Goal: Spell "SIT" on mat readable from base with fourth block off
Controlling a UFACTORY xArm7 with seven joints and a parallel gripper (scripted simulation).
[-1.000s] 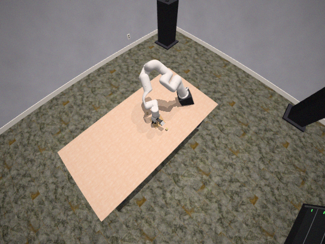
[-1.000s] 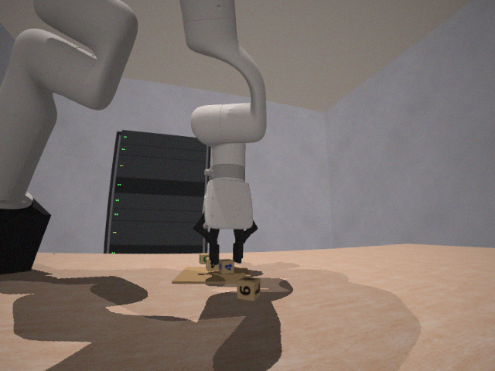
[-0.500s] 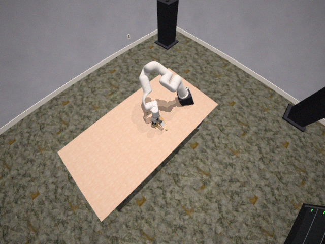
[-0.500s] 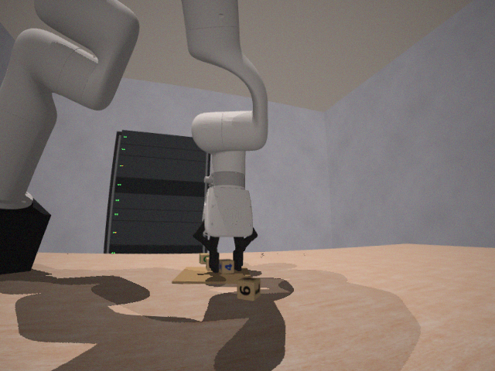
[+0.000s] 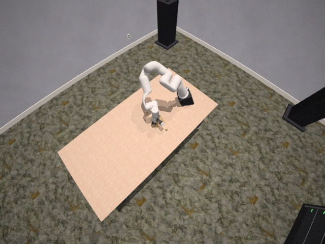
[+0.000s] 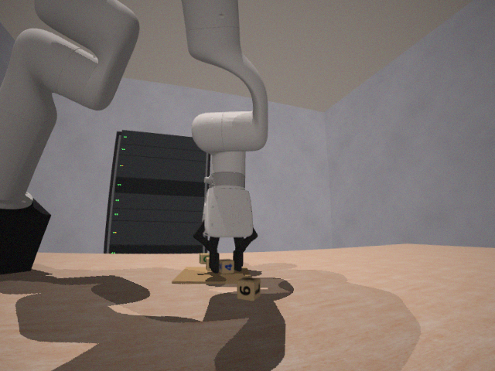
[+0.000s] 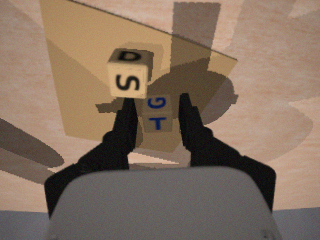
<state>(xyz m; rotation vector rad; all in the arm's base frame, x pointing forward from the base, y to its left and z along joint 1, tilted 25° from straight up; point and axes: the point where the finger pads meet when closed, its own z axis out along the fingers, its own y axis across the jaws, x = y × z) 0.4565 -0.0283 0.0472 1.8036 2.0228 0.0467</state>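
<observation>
My hand is 2 cm past the tan mat and 2 cm above it. From my hand the other things lie so: wooden block (1 cm behind, 15 cm to the left, 1 cm below).
</observation>
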